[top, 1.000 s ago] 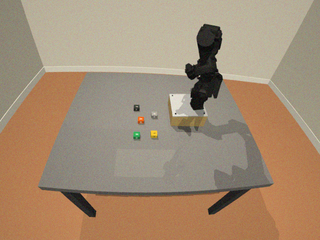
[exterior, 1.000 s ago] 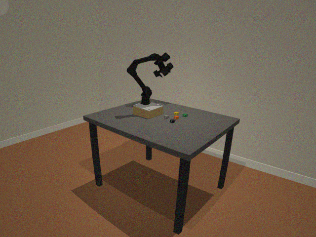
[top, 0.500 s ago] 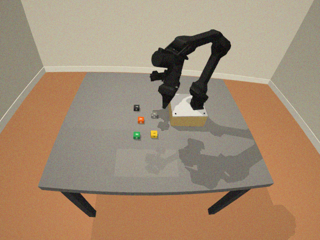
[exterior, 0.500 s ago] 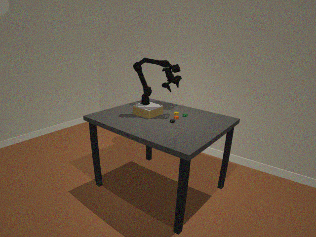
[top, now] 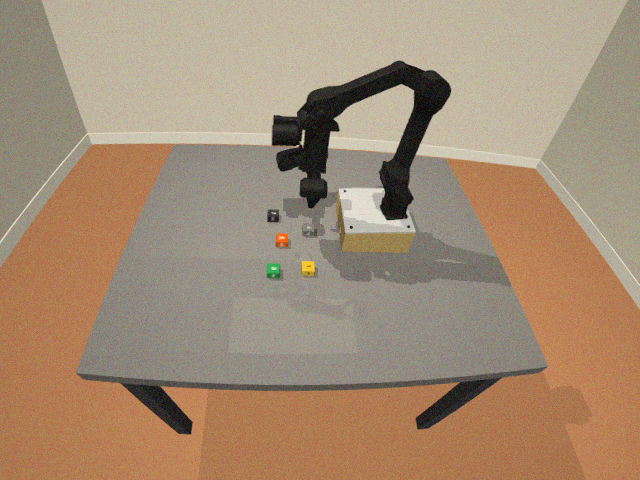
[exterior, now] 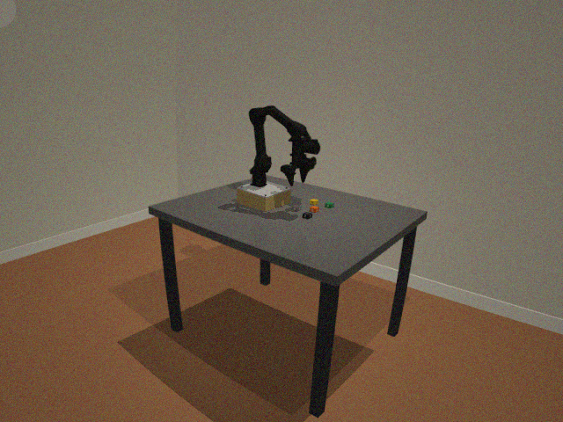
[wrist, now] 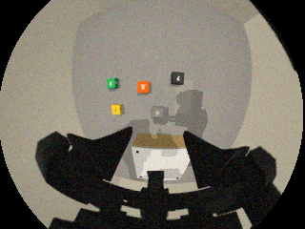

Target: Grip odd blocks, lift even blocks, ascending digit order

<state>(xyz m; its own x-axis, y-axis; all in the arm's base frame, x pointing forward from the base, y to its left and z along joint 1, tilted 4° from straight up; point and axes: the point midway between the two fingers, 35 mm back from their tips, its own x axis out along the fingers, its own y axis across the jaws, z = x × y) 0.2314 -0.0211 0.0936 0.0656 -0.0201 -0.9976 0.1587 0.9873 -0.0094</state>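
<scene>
Now: gripper tip 140 mm to the right of the yellow block, 120 mm above it and 20 mm short of it. The rest, counted from my gripper tip: black block (120 mm below, 90 mm ahead, 60 mm to the right); orange block (120 mm below, 80 mm ahead, 40 mm to the left); grey block (120 mm below).
</scene>
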